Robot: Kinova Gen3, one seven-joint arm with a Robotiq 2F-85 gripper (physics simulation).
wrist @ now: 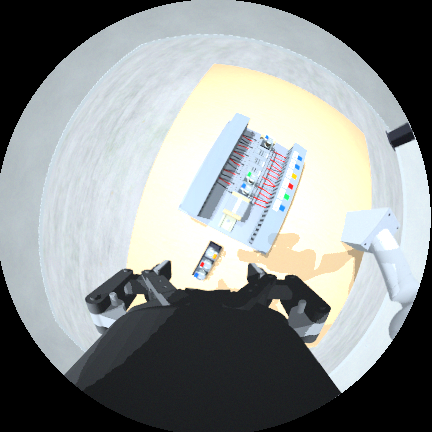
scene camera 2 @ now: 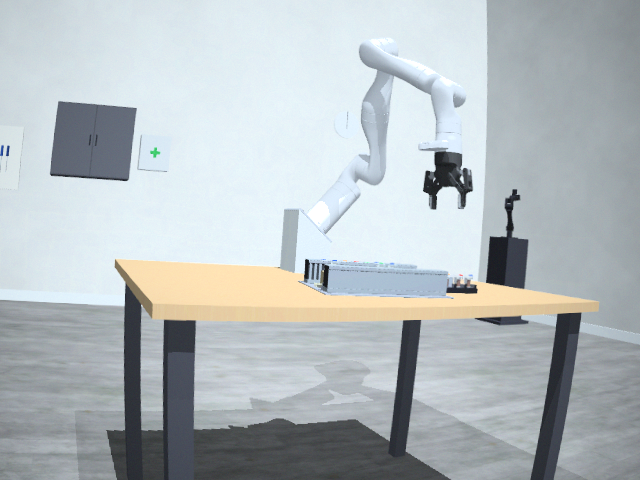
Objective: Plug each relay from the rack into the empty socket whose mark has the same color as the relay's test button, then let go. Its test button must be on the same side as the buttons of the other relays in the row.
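Seen in the pictures: gripper, between the fingertips: [wrist: 208, 270] [scene camera 2: 446, 209]; arm's base, origin of its link: [wrist: 379, 239] [scene camera 2: 311, 228].
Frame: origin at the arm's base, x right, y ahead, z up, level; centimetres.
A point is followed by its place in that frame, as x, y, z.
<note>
My gripper [scene camera 2: 447, 205] @(-16.3, 50.4, 7.7) [wrist: 208, 270] @(-16.3, 50.4, 7.7) is open and empty, high above the table and pointing down. The black rack [scene camera 2: 462, 289] @(-22.1, 52.5, -13.0) [wrist: 216, 245] @(-16.9, 49.6, -11.8) holds three relays: one with an orange-yellow button [wrist: 212, 254] @(-18.7, 49.9, -9.3), one with a red button [wrist: 206, 265] @(-21.8, 50.3, -9.3) and one with a blue button [wrist: 201, 275] @(-24.7, 50.6, -9.3). The relay panel [scene camera 2: 387, 281] @(4.7, 57.9, -10.7) [wrist: 212, 167] @(-0.1, 56.3, -7.7) shows a seated relay [wrist: 267, 143] @(11.7, 45.5, -8.3) with a blue button at the far end, and seated relays with green [wrist: 250, 179] @(0.0, 47.4, -7.3) and blue [wrist: 244, 190] @(-2.9, 47.9, -7.3) buttons nearer. Grey empty sockets [wrist: 259, 161] @(7.0, 45.9, -10.8) lie between. Colored marks include yellow [wrist: 294, 176] @(5.4, 36.7, -7.7), red [wrist: 290, 186] @(2.4, 37.3, -7.7) and green [wrist: 286, 197] @(-0.6, 37.7, -7.7).
Raised ducts, one [wrist: 270, 227] @(-8.6, 39.5, -7.7) carrying the marks, run along both sides of the panel, with red and dark wires inside them. The robot's base [scene camera 2: 289, 240] @(7.4, 0.2, -4.3) [wrist: 367, 227] @(1.6, 7.5, -2.3) stands at the table's [scene camera 2: 206, 289] @(45.7, 54.8, -14.0) [wrist: 325, 130] @(37.1, 21.2, -14.0) back edge, to the right in the wrist view.
</note>
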